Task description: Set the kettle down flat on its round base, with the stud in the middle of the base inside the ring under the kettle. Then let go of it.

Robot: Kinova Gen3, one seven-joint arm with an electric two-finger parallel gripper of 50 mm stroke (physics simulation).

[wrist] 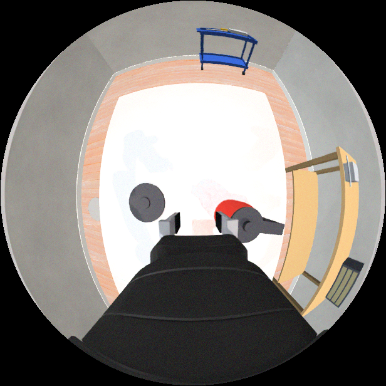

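Observation:
The kettle (233,206) has a red body, a dark grey lid with a small knob, and a dark handle reaching right. It stands upright on the white table, right of centre in the wrist view. The round dark grey base (155,207) lies flat at the left, apart from the kettle, with its small round stud (145,202) in the middle. My gripper (197,219) is open with nothing between its fingers. In the view it lies between the base and the kettle, and its right finger covers part of the kettle. The ring under the kettle is hidden.
The white table (200,125) is edged by reddish wood flooring. A blue cart (223,61) stands at the far side. A light wooden shelf unit (305,220) stands at the right, with a dark slotted box (344,284) near it.

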